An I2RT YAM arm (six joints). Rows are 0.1 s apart.
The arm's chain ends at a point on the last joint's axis. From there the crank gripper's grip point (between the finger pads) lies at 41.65 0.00 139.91 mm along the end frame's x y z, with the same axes.
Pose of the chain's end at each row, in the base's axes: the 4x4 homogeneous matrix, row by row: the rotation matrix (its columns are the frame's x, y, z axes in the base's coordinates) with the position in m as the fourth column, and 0 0 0 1 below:
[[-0.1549 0.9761 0.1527 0.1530], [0.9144 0.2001 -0.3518 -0.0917], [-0.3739 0.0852 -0.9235 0.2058], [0 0 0 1]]
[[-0.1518 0.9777 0.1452 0.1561], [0.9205 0.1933 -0.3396 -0.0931], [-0.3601 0.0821 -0.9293 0.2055], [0 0 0 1]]
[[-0.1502 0.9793 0.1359 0.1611], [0.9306 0.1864 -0.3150 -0.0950], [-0.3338 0.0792 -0.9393 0.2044], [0 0 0 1]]
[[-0.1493 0.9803 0.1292 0.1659], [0.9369 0.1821 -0.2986 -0.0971], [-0.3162 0.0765 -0.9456 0.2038], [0 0 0 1]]
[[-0.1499 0.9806 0.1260 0.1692], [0.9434 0.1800 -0.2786 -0.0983], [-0.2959 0.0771 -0.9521 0.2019], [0 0 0 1]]
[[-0.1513 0.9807 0.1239 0.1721], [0.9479 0.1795 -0.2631 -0.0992], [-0.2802 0.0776 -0.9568 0.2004], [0 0 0 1]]
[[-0.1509 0.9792 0.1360 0.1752], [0.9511 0.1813 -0.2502 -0.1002], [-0.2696 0.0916 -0.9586 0.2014], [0 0 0 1]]
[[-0.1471 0.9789 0.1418 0.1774], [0.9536 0.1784 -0.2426 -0.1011], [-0.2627 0.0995 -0.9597 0.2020], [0 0 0 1]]
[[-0.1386 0.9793 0.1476 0.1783], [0.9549 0.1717 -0.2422 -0.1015], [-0.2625 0.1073 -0.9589 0.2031], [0 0 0 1]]
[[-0.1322 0.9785 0.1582 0.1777], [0.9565 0.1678 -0.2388 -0.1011], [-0.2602 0.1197 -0.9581 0.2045], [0 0 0 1]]
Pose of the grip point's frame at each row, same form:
[[-0.1549 0.9761 0.1527 0.1679], [0.9144 0.2001 -0.3518 -0.1028], [-0.3739 0.0852 -0.9235 0.0610], [0 0 0 1]]
[[-0.1518 0.9777 0.1452 0.1701], [0.9205 0.1933 -0.3396 -0.1023], [-0.3601 0.0821 -0.9293 0.0605], [0 0 0 1]]
[[-0.1502 0.9793 0.1359 0.1739], [0.9306 0.1864 -0.3150 -0.1003], [-0.3338 0.0792 -0.9393 0.0591], [0 0 0 1]]
[[-0.1493 0.9803 0.1292 0.1778], [0.9369 0.1821 -0.2986 -0.0999], [-0.3162 0.0765 -0.9456 0.0583], [0 0 0 1]]
[[-0.1499 0.9806 0.1260 0.1806], [0.9434 0.1800 -0.2786 -0.0980], [-0.2959 0.0771 -0.9521 0.0564], [0 0 0 1]]
[[-0.1513 0.9807 0.1239 0.1831], [0.9479 0.1795 -0.2631 -0.0965], [-0.2802 0.0776 -0.9568 0.0549], [0 0 0 1]]
[[-0.1509 0.9792 0.1360 0.1879], [0.9511 0.1813 -0.2502 -0.0956], [-0.2696 0.0916 -0.9586 0.0561], [0 0 0 1]]
[[-0.1471 0.9789 0.1418 0.1911], [0.9536 0.1784 -0.2426 -0.0953], [-0.2627 0.0995 -0.9597 0.0568], [0 0 0 1]]
[[-0.1386 0.9793 0.1476 0.1932], [0.9549 0.1717 -0.2422 -0.0956], [-0.2625 0.1073 -0.9589 0.0580], [0 0 0 1]]
[[-0.1322 0.9785 0.1582 0.1943], [0.9565 0.1678 -0.2388 -0.0947], [-0.2602 0.1197 -0.9581 0.0596], [0 0 0 1]]

